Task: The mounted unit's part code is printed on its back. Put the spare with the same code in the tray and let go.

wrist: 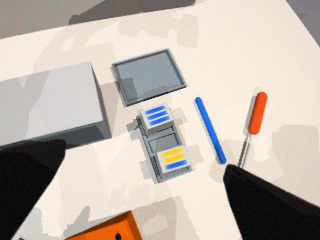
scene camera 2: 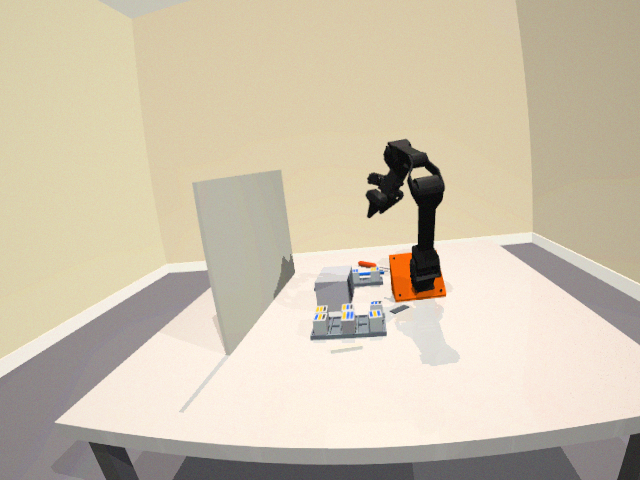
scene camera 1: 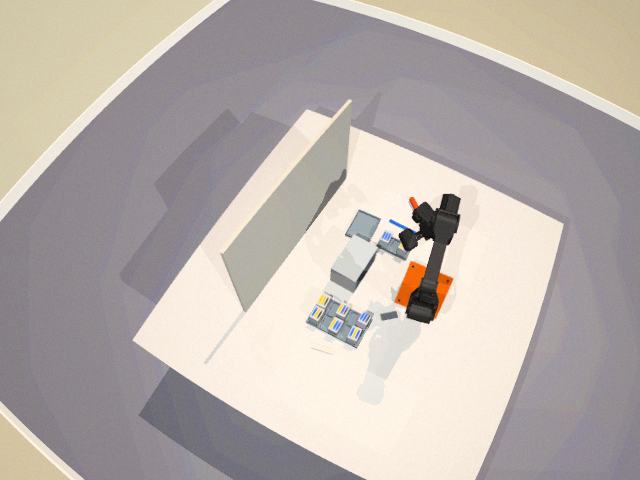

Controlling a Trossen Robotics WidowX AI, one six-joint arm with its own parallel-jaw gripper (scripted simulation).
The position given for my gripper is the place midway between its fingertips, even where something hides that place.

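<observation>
In the wrist view you'd find my gripper [wrist: 147, 160], which is open and holds nothing, plus a grey holder [wrist: 169, 138] and a shallow grey tray [wrist: 145, 77]. Scene camera 1 has my gripper [scene camera 1: 411, 229] too, and it gives me a grey box [scene camera 1: 354, 262] and a grey panel [scene camera 1: 257, 249]. As for scene camera 2, it shows the panel [scene camera 2: 243, 223], the box [scene camera 2: 334, 286] and my gripper [scene camera 2: 374, 215].
</observation>
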